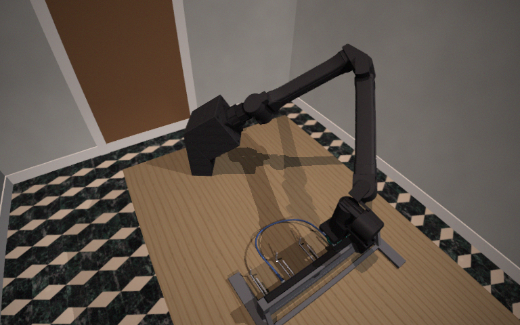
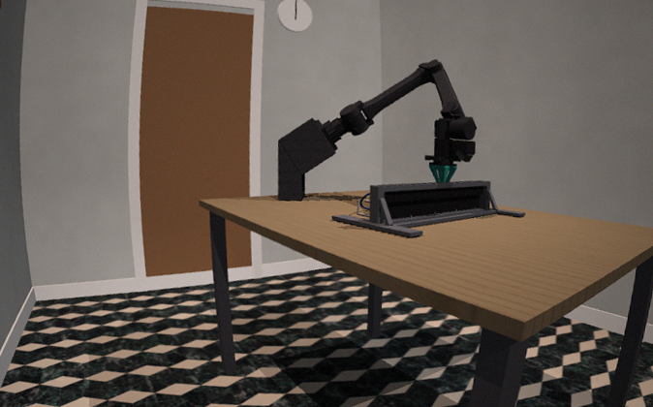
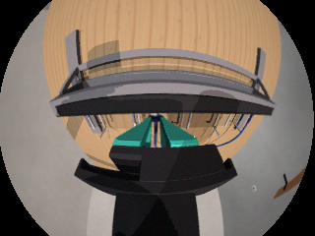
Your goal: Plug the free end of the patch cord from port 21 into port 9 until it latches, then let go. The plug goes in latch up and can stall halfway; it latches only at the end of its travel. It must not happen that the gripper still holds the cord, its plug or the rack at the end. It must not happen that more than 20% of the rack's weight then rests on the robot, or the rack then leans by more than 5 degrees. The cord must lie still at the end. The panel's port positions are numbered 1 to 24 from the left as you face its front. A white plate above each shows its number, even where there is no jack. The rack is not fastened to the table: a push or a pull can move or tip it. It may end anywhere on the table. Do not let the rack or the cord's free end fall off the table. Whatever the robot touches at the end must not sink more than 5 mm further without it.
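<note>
Now: the plug 2 cm ahead of my hand and 1 cm to the left of it.
</note>
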